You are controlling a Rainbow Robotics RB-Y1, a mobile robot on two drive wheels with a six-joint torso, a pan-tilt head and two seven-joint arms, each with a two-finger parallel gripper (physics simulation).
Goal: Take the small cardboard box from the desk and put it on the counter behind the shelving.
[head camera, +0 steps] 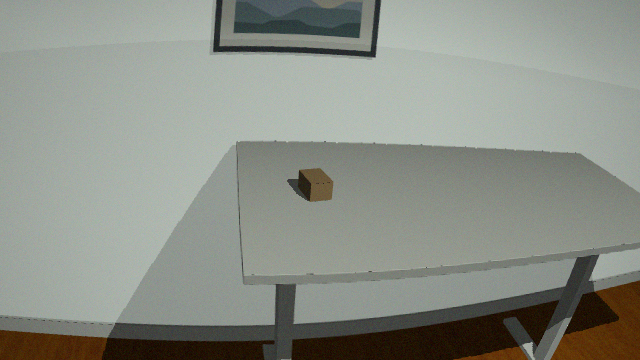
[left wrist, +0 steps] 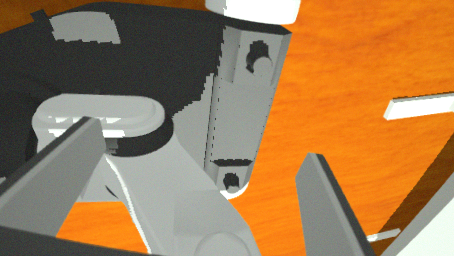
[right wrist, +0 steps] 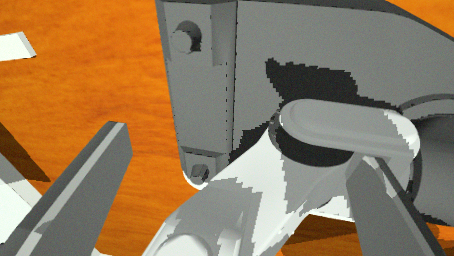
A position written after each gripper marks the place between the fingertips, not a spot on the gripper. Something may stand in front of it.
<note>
In view: the left gripper (left wrist: 203,149), the right gripper (right wrist: 243,154) and a small cardboard box (head camera: 316,186).
The left wrist view misses the small cardboard box: it is out of frame. The right wrist view does not show the small cardboard box: it is out of frame.
</note>
